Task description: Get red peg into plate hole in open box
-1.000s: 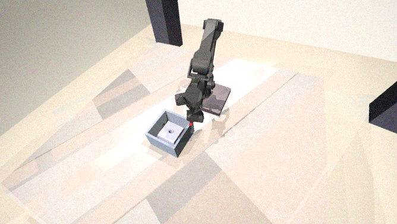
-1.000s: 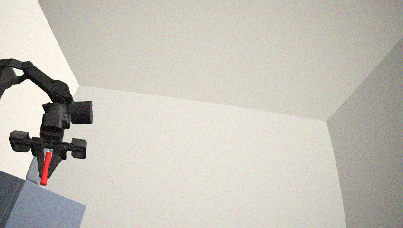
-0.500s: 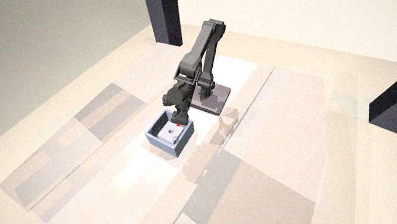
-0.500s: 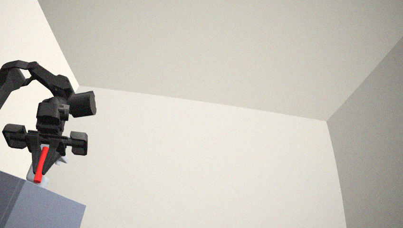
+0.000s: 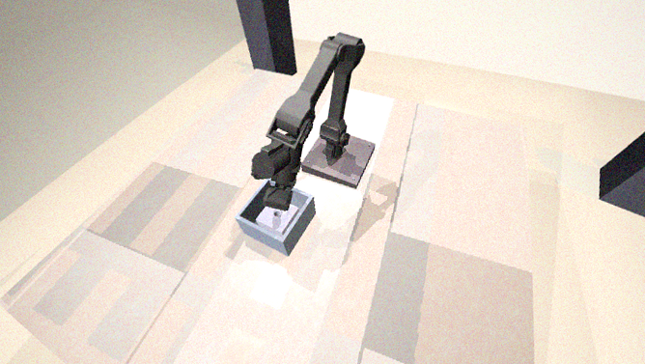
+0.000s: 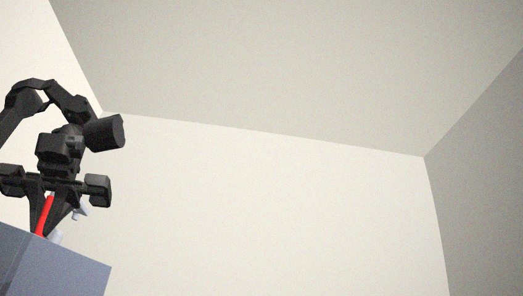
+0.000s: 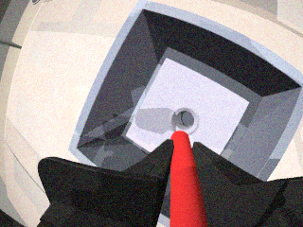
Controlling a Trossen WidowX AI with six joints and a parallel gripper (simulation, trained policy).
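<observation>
My gripper tip is 20 mm below the red peg and 10 mm past it. The rest, counted from my gripper tip: grey-blue box (80 mm below, 10 mm to the right, 10 mm ahead).
</observation>
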